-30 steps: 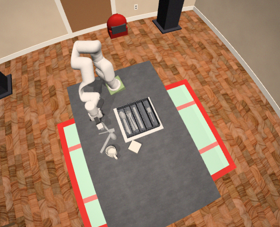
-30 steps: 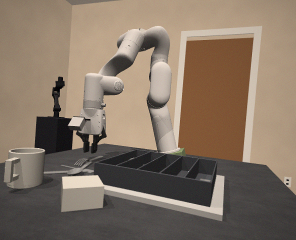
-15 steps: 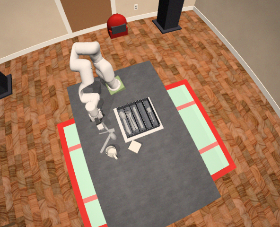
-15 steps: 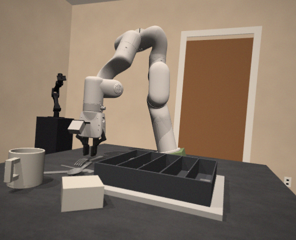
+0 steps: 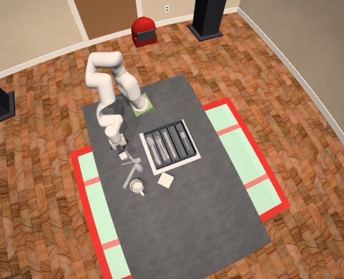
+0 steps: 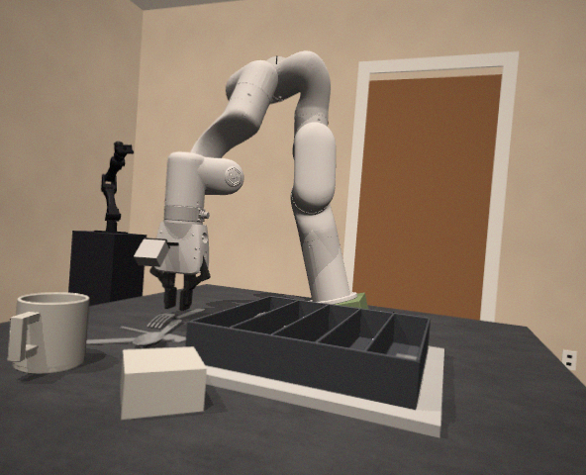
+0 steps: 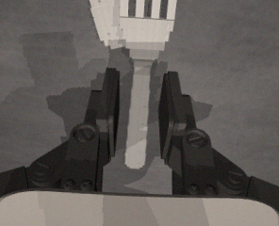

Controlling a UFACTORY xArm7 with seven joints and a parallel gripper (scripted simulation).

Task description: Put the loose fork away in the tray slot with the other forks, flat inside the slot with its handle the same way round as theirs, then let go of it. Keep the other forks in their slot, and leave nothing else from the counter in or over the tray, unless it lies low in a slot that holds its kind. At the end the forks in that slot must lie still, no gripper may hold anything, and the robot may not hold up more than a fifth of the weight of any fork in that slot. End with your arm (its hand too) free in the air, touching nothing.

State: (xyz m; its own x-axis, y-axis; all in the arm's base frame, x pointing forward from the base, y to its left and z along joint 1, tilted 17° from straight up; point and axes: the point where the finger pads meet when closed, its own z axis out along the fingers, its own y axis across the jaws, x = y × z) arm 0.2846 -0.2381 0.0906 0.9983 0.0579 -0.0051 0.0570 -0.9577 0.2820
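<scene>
Right now the tray is 110 mm ahead of my hand, 320 mm to the left of it and 10 mm above it. Round my hand: cream block 340 mm ahead, 190 mm to the left, 20 mm below; then white mug 300 mm ahead, 10 mm below.
</scene>
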